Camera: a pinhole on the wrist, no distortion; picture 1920 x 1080 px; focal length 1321.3 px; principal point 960.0 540.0 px. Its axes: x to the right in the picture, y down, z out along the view. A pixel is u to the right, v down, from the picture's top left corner.
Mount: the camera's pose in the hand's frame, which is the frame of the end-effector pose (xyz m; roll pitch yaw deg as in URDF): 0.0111 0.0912 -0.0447 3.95 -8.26 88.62
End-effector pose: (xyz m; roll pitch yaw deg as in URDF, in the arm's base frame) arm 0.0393 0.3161 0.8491 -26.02 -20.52 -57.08
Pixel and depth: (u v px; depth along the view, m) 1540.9 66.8 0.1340
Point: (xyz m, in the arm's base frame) 0.2012 0.3549 0.8983
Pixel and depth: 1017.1 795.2 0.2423
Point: 0.1249 0.4557 0.9824
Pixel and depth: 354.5 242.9 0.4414
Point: 0.0315 0.3266 1.2667
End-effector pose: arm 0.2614 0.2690 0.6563 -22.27 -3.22 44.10
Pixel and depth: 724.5 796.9 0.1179
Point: 0.2033 0.3189 0.7006
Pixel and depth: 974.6 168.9 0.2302
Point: 0.2353 0.4145 0.8039
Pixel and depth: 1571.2 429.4 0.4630
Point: 0.0418 0.5921 0.9790
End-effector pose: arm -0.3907 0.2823 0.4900 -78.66 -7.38 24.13
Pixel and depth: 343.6 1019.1 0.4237
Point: -0.6550 0.5108 0.7031
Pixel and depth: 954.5 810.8 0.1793
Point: -0.4581 0.4108 0.4513
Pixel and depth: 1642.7 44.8 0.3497
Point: -0.3648 0.6819 0.3622
